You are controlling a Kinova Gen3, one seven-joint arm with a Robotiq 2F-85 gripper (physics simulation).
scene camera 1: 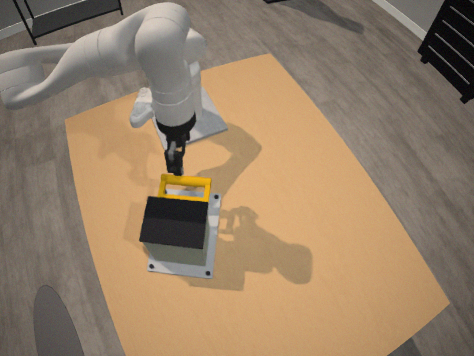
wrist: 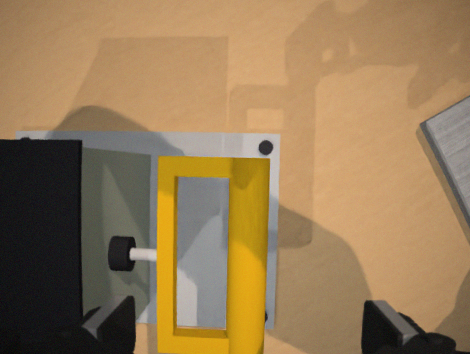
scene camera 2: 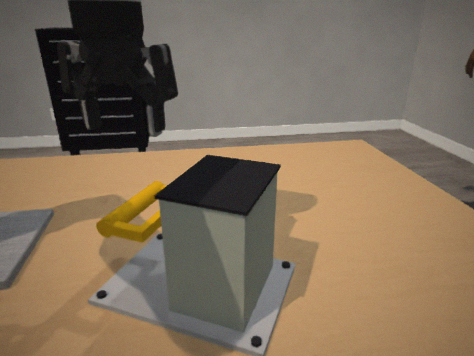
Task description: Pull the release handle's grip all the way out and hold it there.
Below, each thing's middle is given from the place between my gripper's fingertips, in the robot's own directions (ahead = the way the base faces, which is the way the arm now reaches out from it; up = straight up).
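At this moment my gripper is 8 cm short of the light grey plate (scene camera 1: 153,265), 5 cm to the left of it and 21 cm above it.
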